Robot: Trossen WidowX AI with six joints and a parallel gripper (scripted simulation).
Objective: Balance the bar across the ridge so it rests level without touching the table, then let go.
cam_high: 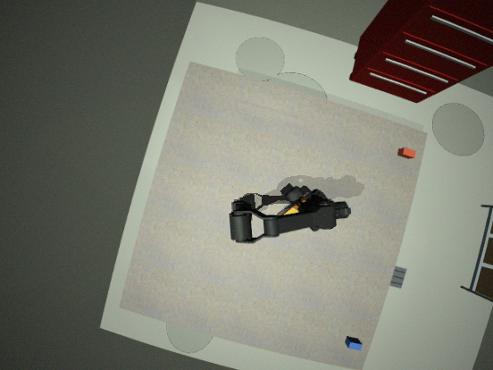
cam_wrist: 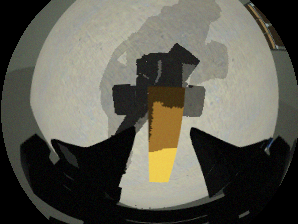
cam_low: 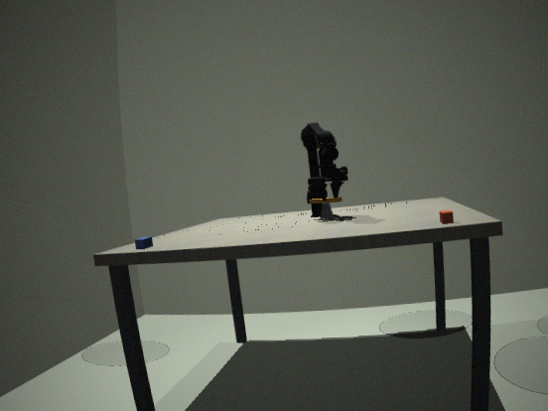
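My gripper tip is now 2 cm past the yellow bar and 2 cm to the left of it. Also, from my gripper tip: orange block: 49 cm ahead, 41 cm to the left, 6 cm below; then blue block: 49 cm ahead, 59 cm to the right, 6 cm below.
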